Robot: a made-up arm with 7 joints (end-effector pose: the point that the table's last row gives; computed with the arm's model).
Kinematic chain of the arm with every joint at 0, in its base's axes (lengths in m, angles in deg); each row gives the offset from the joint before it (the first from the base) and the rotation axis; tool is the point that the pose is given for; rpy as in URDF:
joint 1: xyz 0 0 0.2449 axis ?
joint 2: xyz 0 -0.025 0.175 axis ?
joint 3: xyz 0 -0.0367 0.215 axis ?
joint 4: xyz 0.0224 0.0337 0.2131 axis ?
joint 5: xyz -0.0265 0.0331 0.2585 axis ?
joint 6: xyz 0 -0.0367 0.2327 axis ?
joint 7: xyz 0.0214 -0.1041 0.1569 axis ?
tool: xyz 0 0 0 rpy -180 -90 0
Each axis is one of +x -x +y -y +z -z.
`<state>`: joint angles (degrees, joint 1 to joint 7).
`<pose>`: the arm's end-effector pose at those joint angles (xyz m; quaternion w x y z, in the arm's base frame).
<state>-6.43 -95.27 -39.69 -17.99 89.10 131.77 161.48</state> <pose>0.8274 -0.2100 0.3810 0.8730 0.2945 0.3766 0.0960</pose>
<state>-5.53 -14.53 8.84 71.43 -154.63 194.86 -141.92</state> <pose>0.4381 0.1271 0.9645 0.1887 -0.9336 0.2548 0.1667</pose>
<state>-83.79 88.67 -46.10 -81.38 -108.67 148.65 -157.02</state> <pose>0.3007 0.3939 0.3267 0.7383 -0.0560 0.6046 0.2938</pose>
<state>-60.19 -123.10 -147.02 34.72 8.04 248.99 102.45</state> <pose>0.1928 -0.7718 0.3220 0.5994 -0.7733 -0.1603 -0.1307</pose>
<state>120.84 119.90 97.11 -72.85 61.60 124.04 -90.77</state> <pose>0.6575 -0.2925 0.2778 0.5441 0.3165 0.3726 0.6819</pose>
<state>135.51 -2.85 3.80 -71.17 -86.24 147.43 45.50</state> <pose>0.2165 -0.3141 0.8223 0.3609 0.3953 0.5183 -0.6670</pose>
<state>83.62 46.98 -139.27 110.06 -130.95 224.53 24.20</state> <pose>0.3471 -0.5818 0.5543 0.4684 -0.2259 -0.4017 -0.7538</pose>
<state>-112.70 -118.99 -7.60 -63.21 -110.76 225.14 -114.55</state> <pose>-0.1986 -0.5177 0.5511 0.3993 -0.3971 0.8248 -0.0511</pose>
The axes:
joint 1: +z
joint 2: -y
joint 3: +z
joint 4: +y
joint 5: +z
joint 6: -y
joint 7: +x

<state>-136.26 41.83 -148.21 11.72 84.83 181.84 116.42</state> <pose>0.2958 0.5589 0.8652 0.5547 0.5830 0.5595 0.1985</pose>
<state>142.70 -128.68 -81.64 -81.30 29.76 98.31 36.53</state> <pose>-0.5905 -0.0400 0.3217 0.6603 0.1587 -0.6313 0.3746</pose>
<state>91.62 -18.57 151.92 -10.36 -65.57 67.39 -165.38</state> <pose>0.3008 0.4935 1.2614 0.1452 0.1278 -0.2594 -0.9462</pose>
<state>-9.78 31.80 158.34 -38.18 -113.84 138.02 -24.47</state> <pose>-0.2509 -0.3533 1.0898 0.0659 0.3421 0.3214 -0.8805</pose>
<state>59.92 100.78 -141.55 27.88 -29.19 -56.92 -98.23</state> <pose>-0.2821 -0.7982 -0.0655 0.6596 -0.7086 -0.0201 -0.2498</pose>
